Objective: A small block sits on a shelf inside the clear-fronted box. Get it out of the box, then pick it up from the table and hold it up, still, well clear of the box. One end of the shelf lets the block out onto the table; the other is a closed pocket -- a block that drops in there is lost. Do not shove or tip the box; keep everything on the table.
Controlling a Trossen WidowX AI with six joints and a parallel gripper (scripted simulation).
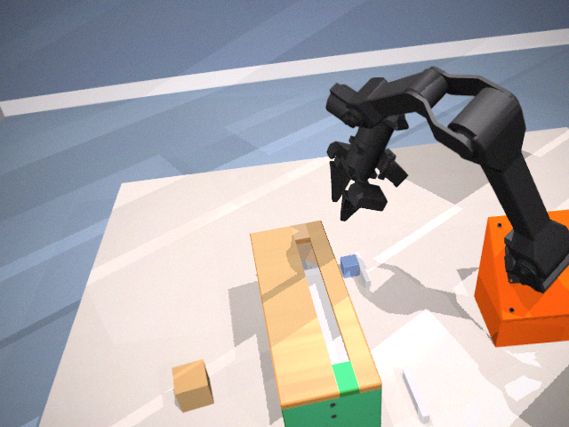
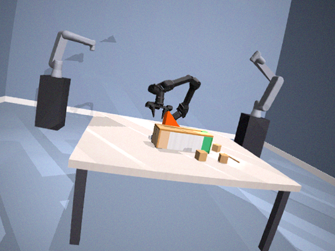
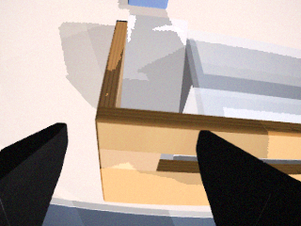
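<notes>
My gripper tip is 20 mm past the blue block and 140 mm above it. The rest, counted from my gripper tip: tan cube: 270 mm ahead, 280 mm to the left, 130 mm below; thin stick: 130 mm ahead, 540 mm to the left, 160 mm below.
</notes>
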